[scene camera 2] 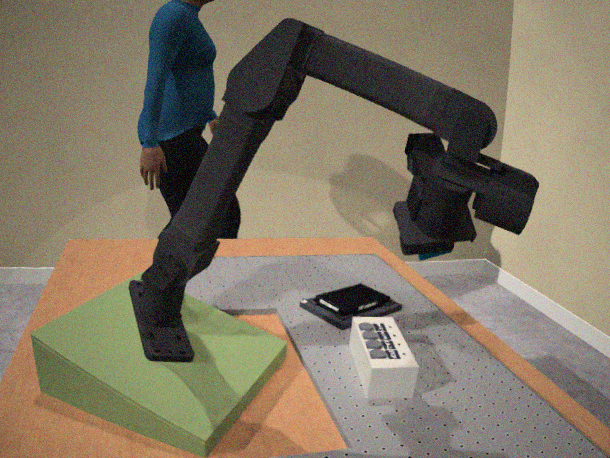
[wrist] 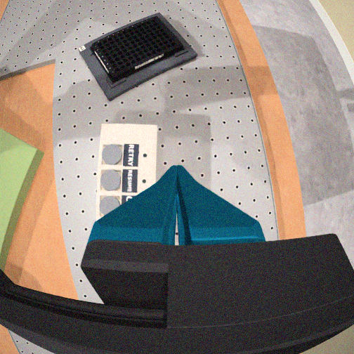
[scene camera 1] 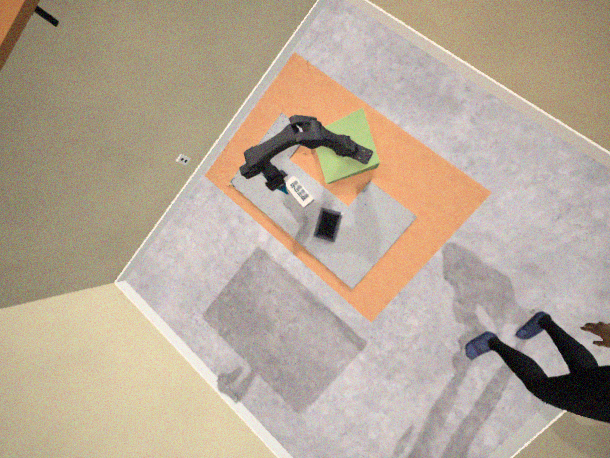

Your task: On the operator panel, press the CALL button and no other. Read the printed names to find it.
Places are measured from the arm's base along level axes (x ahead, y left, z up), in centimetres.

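Pixels of known places: gripper, fingertip midpoint: (scene camera 2: 420, 256) (scene camera 1: 287, 193); arm's base, origin of the base link: (scene camera 2: 157, 320) (scene camera 1: 352, 150).
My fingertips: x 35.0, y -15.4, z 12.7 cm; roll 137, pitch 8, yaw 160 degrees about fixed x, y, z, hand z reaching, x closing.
Note:
For each thing: its middle in the pictures, then the offset to it from my fingertips. Level surfaces: height alone.
- operator panel, body centre: (scene camera 2: 381, 354) (scene camera 1: 299, 192) dx -4.1, dy +0.8, dz -15.8 cm
- black well plate, body centre: (scene camera 2: 352, 299) (scene camera 1: 327, 224) dx +3.9, dy +22.6, dz -16.7 cm
- grey perforated board, its level: dz -18.6 cm
The operator panel (scene camera 1: 300, 191) (scene camera 2: 392, 381) (wrist: 129, 134) is a white box with round grey buttons in a row, each beside a dark printed label. In the wrist view, the RETRY button (wrist: 111, 154) is uppermost and the RESUME button (wrist: 110, 179) is below it. A third button (wrist: 109, 205) shows partly; its label seems to start with C, and the rest is hidden by the fingers. Any button lower down is hidden there. My gripper (scene camera 1: 283, 190) (scene camera 2: 435, 256) (wrist: 176, 174) has its teal fingers shut and empty, above and to the side of the panel, not touching it.
A black well plate (scene camera 1: 328, 225) (scene camera 2: 357, 299) (wrist: 137, 45) sits in a dark holder near the panel on the grey perforated board (scene camera 1: 390, 215) (scene camera 2: 475, 400) (wrist: 225, 150). The arm's base stands on a green wedge (scene camera 1: 356, 125) (scene camera 2: 90, 330) (wrist: 15, 175). A person (scene camera 2: 177, 85) stands beyond the table.

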